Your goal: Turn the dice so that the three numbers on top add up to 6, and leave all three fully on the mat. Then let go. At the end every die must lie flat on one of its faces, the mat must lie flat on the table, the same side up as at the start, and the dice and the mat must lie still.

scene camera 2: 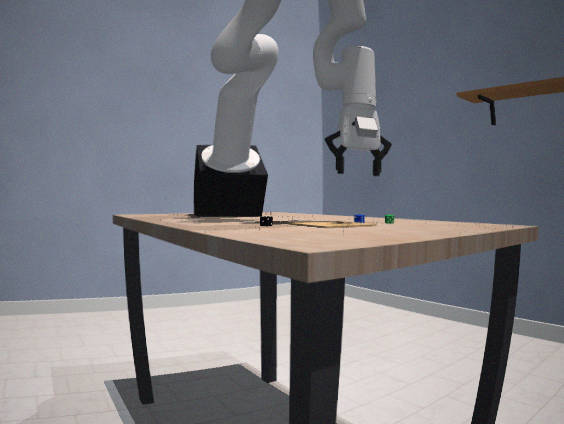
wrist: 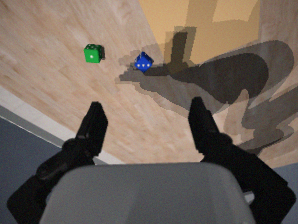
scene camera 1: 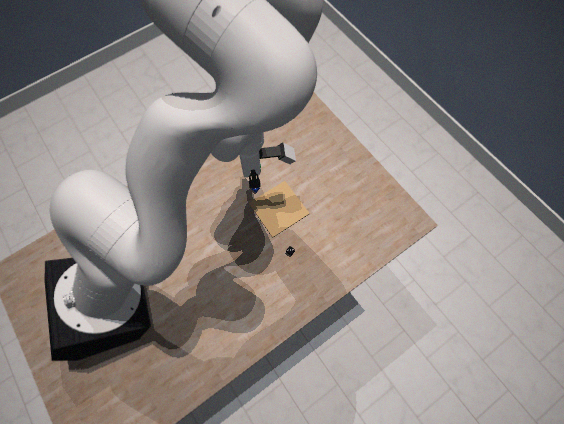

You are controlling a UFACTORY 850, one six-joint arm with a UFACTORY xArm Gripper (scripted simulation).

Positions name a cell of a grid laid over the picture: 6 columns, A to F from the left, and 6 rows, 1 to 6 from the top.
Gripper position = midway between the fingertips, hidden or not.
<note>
In view: the gripper (scene camera 2: D3) and a tan mat (scene camera 1: C3).
The gripper also shows in the wrist view (wrist: C3) and in scene camera 1 (scene camera 1: C3).
</note>
